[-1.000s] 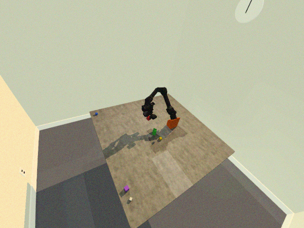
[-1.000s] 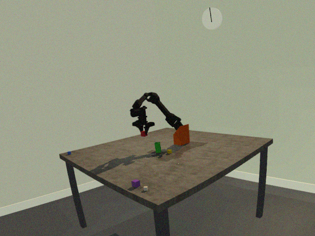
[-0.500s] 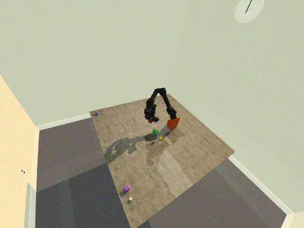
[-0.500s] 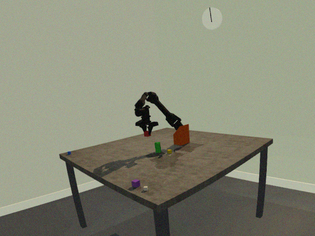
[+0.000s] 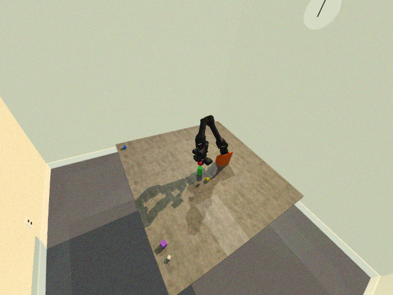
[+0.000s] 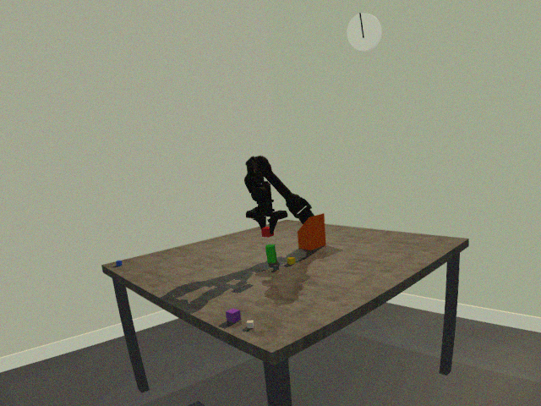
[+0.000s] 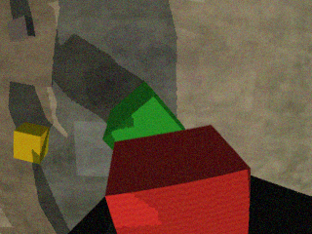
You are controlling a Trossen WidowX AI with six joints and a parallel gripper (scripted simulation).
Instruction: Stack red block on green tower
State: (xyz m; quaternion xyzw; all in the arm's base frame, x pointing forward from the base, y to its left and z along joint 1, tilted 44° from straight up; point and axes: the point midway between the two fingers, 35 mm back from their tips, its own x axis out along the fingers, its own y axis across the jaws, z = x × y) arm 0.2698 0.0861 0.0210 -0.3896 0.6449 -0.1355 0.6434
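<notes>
The yellow block lies 11 cm below my gripper tip, 10 cm to the left of it and 4 cm behind it. The rest, counted from my gripper tip: purple block: 46 cm to the left, 44 cm ahead, 11 cm below; then red block: 1 cm above; then white block: 54 cm to the left, 43 cm ahead, 12 cm below.
</notes>
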